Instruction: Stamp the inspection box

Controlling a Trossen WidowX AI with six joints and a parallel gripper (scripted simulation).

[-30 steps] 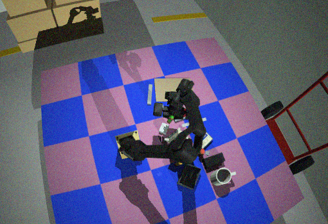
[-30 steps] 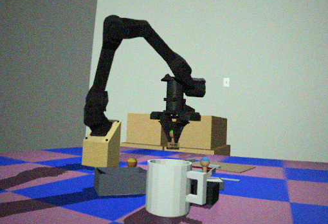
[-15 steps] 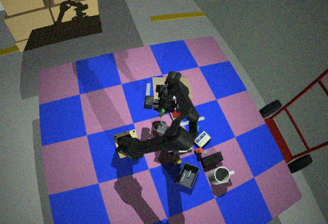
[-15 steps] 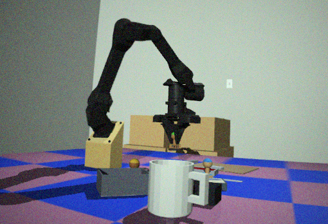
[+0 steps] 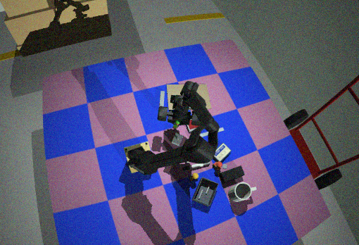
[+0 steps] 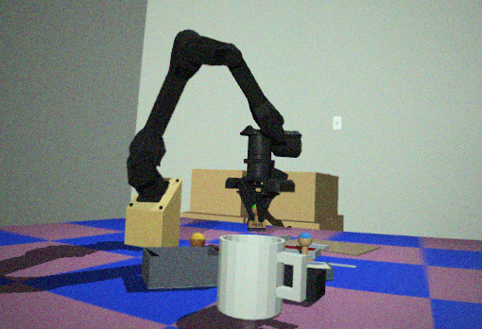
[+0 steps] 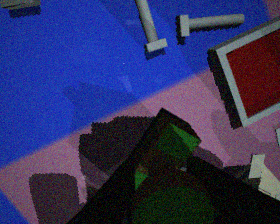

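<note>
Now: the ink pad 10 cm ahead of my gripper tip, 1 cm to the right of it and 6 cm below it. Round my gripper tip: grey block (1 cm behind, 17 cm to the left, 6 cm below); then white card (3 cm ahead, 13 cm to the right, 7 cm below); then green-knobbed PASS stamp (right at my gripper tip).
</note>
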